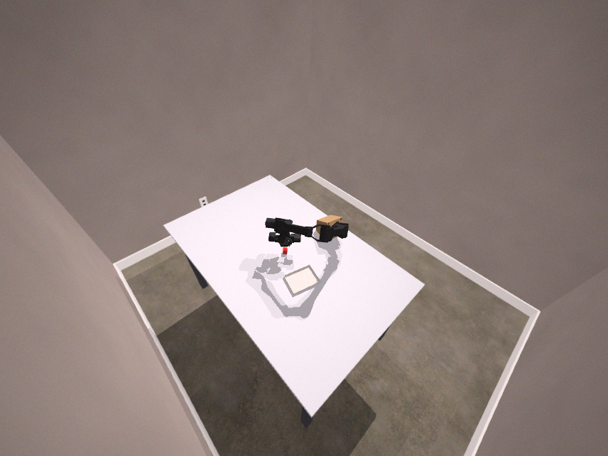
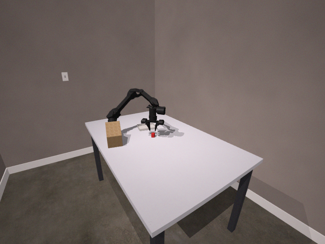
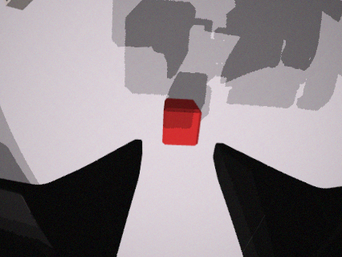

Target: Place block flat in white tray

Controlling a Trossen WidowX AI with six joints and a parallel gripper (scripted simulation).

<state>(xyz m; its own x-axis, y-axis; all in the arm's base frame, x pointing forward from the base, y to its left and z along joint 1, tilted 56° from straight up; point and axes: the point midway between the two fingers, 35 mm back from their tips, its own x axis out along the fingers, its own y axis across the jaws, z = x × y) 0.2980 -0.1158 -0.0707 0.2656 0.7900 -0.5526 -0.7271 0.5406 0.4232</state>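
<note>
The red block is 7 cm below my hand. Also, from my hand: white tray 22 cm to the left, 9 cm below, 5 cm ahead.
</note>
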